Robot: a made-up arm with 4 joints. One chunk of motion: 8 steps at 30 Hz.
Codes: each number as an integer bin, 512 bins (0 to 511) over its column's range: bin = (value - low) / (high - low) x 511, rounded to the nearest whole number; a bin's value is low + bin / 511 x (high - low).
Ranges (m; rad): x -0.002..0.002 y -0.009..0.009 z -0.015..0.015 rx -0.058..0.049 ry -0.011..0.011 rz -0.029..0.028
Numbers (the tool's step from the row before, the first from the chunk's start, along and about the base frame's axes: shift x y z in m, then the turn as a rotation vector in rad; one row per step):
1: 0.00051 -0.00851 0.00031 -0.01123 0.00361 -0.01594
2: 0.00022 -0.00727 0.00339 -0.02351 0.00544 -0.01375
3: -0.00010 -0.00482 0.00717 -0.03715 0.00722 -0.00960
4: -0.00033 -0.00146 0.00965 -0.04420 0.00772 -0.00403
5: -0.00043 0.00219 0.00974 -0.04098 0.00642 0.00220
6: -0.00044 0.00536 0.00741 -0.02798 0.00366 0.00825
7: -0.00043 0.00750 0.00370 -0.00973 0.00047 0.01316
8: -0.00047 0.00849 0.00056 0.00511 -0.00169 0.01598
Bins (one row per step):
1: 321 14 261 223 339 117
2: 284 49 313 165 382 137
3: 243 119 378 100 423 174
4: 213 214 420 66 435 224
5: 201 318 421 81 405 280
6: 199 408 382 143 341 334
7: 201 468 319 231 266 378
8: 195 497 265 301 216 403

